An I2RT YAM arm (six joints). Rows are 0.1 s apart.
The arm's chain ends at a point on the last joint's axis. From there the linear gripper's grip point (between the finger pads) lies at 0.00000 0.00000 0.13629 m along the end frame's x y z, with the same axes.
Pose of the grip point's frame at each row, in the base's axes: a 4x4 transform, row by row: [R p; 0 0 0 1], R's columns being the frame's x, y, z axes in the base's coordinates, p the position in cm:
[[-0.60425 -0.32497 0.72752 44.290], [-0.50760 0.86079 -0.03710 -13.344], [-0.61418 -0.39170 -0.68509 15.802], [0 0 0 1]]
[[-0.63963 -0.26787 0.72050 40.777], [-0.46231 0.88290 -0.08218 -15.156], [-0.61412 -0.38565 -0.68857 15.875], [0 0 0 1]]
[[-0.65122 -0.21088 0.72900 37.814], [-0.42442 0.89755 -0.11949 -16.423], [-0.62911 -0.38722 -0.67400 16.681], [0 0 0 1]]
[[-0.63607 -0.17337 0.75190 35.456], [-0.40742 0.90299 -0.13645 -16.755], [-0.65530 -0.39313 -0.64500 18.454], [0 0 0 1]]
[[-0.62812 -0.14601 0.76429 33.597], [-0.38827 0.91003 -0.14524 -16.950], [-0.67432 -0.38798 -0.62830 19.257], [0 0 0 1]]
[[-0.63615 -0.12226 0.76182 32.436], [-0.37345 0.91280 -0.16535 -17.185], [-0.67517 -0.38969 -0.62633 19.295], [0 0 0 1]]
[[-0.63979 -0.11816 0.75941 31.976], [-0.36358 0.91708 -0.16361 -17.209], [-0.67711 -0.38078 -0.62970 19.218], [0 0 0 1]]
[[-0.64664 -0.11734 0.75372 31.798], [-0.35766 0.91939 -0.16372 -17.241], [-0.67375 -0.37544 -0.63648 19.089], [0 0 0 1]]
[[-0.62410 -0.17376 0.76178 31.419], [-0.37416 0.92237 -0.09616 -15.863], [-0.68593 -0.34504 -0.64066 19.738], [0 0 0 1]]
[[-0.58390 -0.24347 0.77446 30.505], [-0.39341 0.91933 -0.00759 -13.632], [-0.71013 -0.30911 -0.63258 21.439], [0 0 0 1]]
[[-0.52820 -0.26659 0.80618 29.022], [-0.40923 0.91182 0.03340 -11.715], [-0.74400 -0.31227 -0.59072 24.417], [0 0 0 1]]
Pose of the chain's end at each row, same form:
[[-0.60425 -0.32497 0.72752 34.375], [-0.50760 0.86079 -0.03710 -12.838], [-0.61418 -0.39170 -0.68509 25.139], [0 0 0 1]]
[[-0.63963 -0.26787 0.72050 30.957], [-0.46231 0.88290 -0.08218 -14.036], [-0.61412 -0.38565 -0.68857 25.260], [0 0 0 1]]
[[-0.65122 -0.21088 0.72900 27.878], [-0.42442 0.89755 -0.11949 -14.794], [-0.62911 -0.38722 -0.67400 25.867], [0 0 0 1]]
[[-0.63607 -0.17337 0.75190 25.208], [-0.40742 0.90299 -0.13645 -14.895], [-0.65530 -0.39313 -0.64500 27.245], [0 0 0 1]]
[[-0.62812 -0.14601 0.76429 23.180], [-0.38827 0.91003 -0.14524 -14.971], [-0.67432 -0.38798 -0.62830 27.820], [0 0 0 1]]
[[-0.63615 -0.12226 0.76182 22.053], [-0.37345 0.91280 -0.16535 -14.931], [-0.67517 -0.38969 -0.62633 27.831], [0 0 0 1]]
[[-0.63979 -0.11816 0.75941 21.626], [-0.36358 0.91708 -0.16361 -14.979], [-0.67711 -0.38078 -0.62970 27.800], [0 0 0 1]]
[[-0.64664 -0.11734 0.75372 21.526], [-0.35766 0.91939 -0.16372 -15.010], [-0.67375 -0.37544 -0.63648 27.764], [0 0 0 1]]
[[-0.62410 -0.17376 0.76178 21.037], [-0.37416 0.92237 -0.09616 -14.552], [-0.68593 -0.34504 -0.64066 28.470], [0 0 0 1]]
[[-0.58390 -0.24347 0.77446 19.950], [-0.39341 0.91933 -0.00759 -13.529], [-0.71013 -0.30911 -0.63258 30.060], [0 0 0 1]]
[[-0.52820 -0.26659 0.80618 18.035], [-0.40923 0.91182 0.03340 -12.170], [-0.74400 -0.31227 -0.59072 32.468], [0 0 0 1]]

